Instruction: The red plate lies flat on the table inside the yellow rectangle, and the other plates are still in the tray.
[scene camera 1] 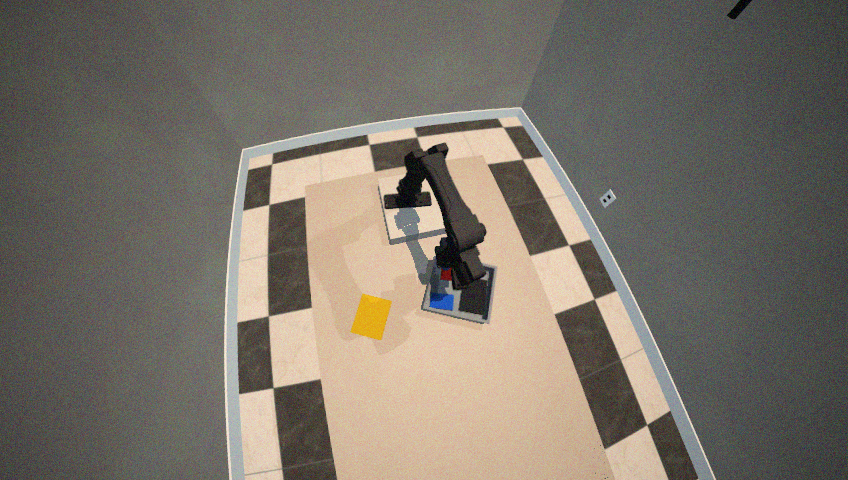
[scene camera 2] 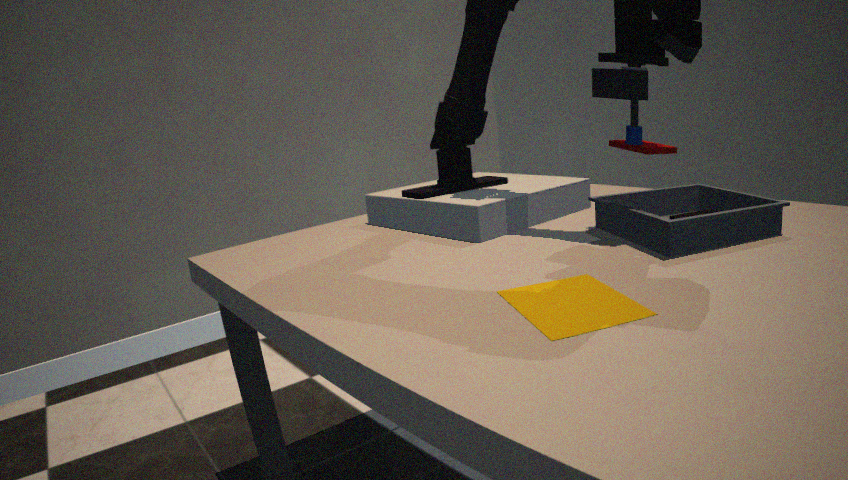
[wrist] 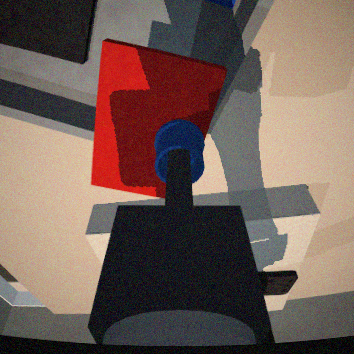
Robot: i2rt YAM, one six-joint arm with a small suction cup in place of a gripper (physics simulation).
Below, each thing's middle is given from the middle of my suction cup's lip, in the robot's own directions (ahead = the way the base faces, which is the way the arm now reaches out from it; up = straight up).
The yellow rectangle (scene camera 2: 568,307) is 280 mm to the right of my suction cup, 150 mm below it and 120 mm ahead of it. Round my suction cup: black plate (wrist: 63,36): 140 mm below, 110 mm to the left, 80 mm ahead; then red plate (wrist: 140,88): 20 mm to the left, 10 mm below.
